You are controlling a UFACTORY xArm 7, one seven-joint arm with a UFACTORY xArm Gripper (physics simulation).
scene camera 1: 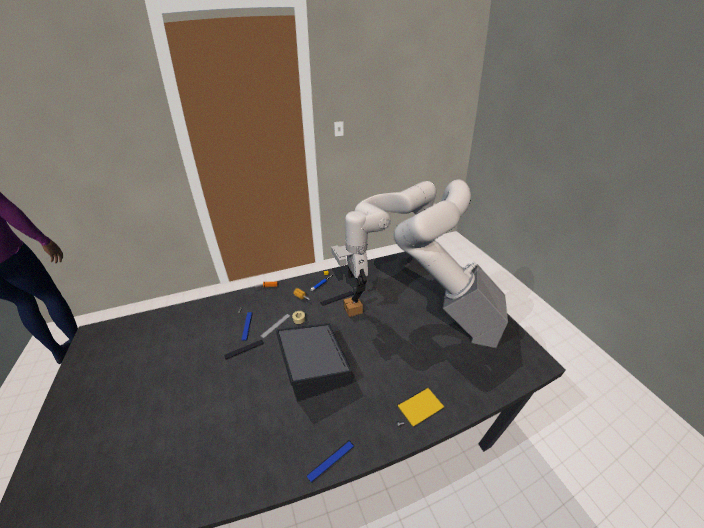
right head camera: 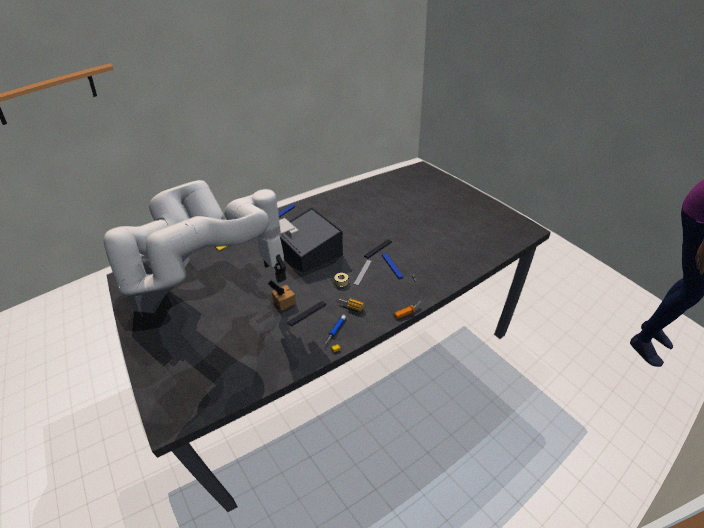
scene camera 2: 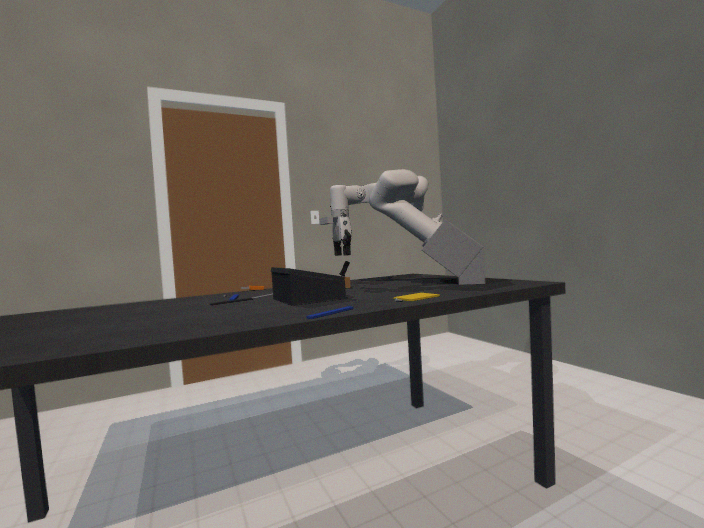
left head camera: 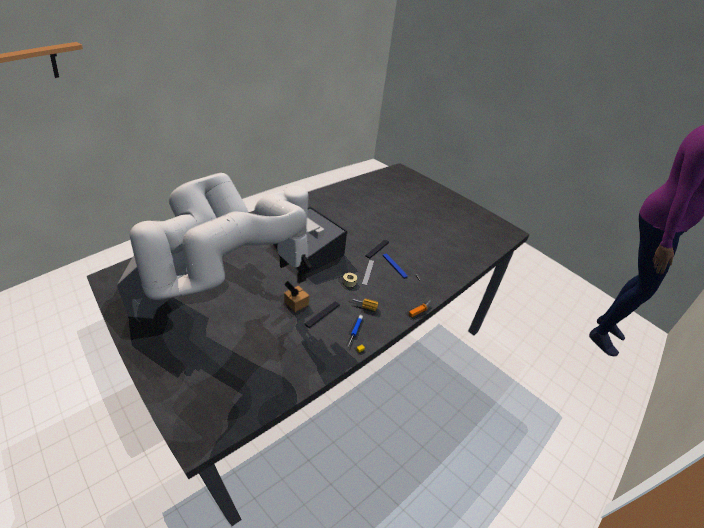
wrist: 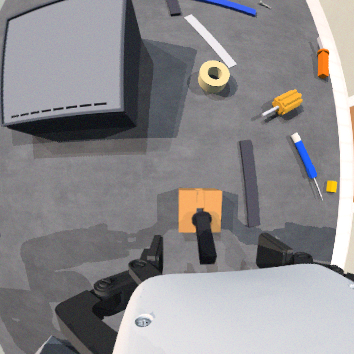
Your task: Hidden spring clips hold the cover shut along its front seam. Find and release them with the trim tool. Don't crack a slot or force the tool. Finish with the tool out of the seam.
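Frame: origin at the arm's base, x right, y ahead, z up, level; metres.
Where they show: gripper, fingertip midpoint: [scene camera 1: 356, 284] [right head camera: 275, 273] [scene camera 2: 342, 255] [left head camera: 292, 273] [wrist: 211, 250]; arm's base, origin of the base link: [scene camera 1: 460, 285] [scene camera 2: 433, 235].
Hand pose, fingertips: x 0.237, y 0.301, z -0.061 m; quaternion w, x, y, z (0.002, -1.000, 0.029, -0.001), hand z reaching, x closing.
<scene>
Things, the pixels of their top centre, and the offset from my fingertips. "spot": a spot on its surface instead.
- trim tool's black handle, surface spot: [wrist: 205, 245] [left head camera: 290, 283] [right head camera: 274, 282] [scene camera 2: 345, 263] spot: dx +0.001, dy -0.011, dz -0.036 m
- orange-brown block, middle of its top: [wrist: 199, 211] [left head camera: 296, 293] [right head camera: 283, 292] [scene camera 1: 353, 302] dx +0.004, dy +0.014, dz -0.093 m
- dark strip, middle of its top: [wrist: 250, 183] [left head camera: 322, 313] [right head camera: 307, 312] [scene camera 1: 337, 297] dx +0.099, dy +0.047, dz -0.133 m
- tape roll, middle of its top: [wrist: 214, 72] [left head camera: 350, 277] [right head camera: 341, 277] [scene camera 1: 298, 315] dx +0.044, dy +0.234, dz -0.113 m
- yellow-orange screwdriver, middle of its top: [wrist: 285, 101] [right head camera: 350, 299] [left head camera: 365, 299] [scene camera 1: 302, 292] dx +0.163, dy +0.183, dz -0.106 m
- blue tool, middle of its top: [wrist: 312, 167] [left head camera: 355, 329] [right head camera: 334, 329] dx +0.224, dy +0.070, dz -0.122 m
- yellow cube, middle of its top: [wrist: 333, 186] dx +0.285, dy +0.031, dz -0.126 m
- orange screwdriver, middle of its top: [wrist: 327, 52] [right head camera: 409, 307] [left head camera: 422, 305] [scene camera 1: 265, 281] dx +0.311, dy +0.318, dz -0.111 m
- yellow plate, middle of its top: [scene camera 2: 416, 295] [scene camera 1: 421, 406] dx -0.482, dy +0.001, dz -0.132 m
The dark grey box with its cover [left head camera: 328, 230] [right head camera: 316, 231] [scene camera 1: 312, 352] [scene camera 2: 307, 287] [wrist: 65, 60] stands on the table, cover in place. A row of dark slots [wrist: 60, 110] runs along one edge of the cover. The trim tool's black handle [left head camera: 291, 287] [right head camera: 275, 287] [scene camera 2: 344, 268] [wrist: 205, 245] leans up out of an orange-brown block [left head camera: 296, 301] [right head camera: 284, 298] [scene camera 1: 353, 309] [wrist: 186, 202]; its blade is mostly hidden. My gripper [scene camera 2: 342, 254] [wrist: 211, 250] is open and empty. In scene camera 2 it hangs above the handle with a gap.
Near the block lie a dark strip [left head camera: 322, 314] [wrist: 249, 182], a tape roll [left head camera: 349, 279] [wrist: 214, 76], a yellow-orange screwdriver [wrist: 287, 102], a blue tool [wrist: 306, 158], a yellow cube [wrist: 331, 186] and an orange screwdriver [wrist: 323, 63]. A yellow plate [scene camera 1: 420, 406] lies beyond the box.
</scene>
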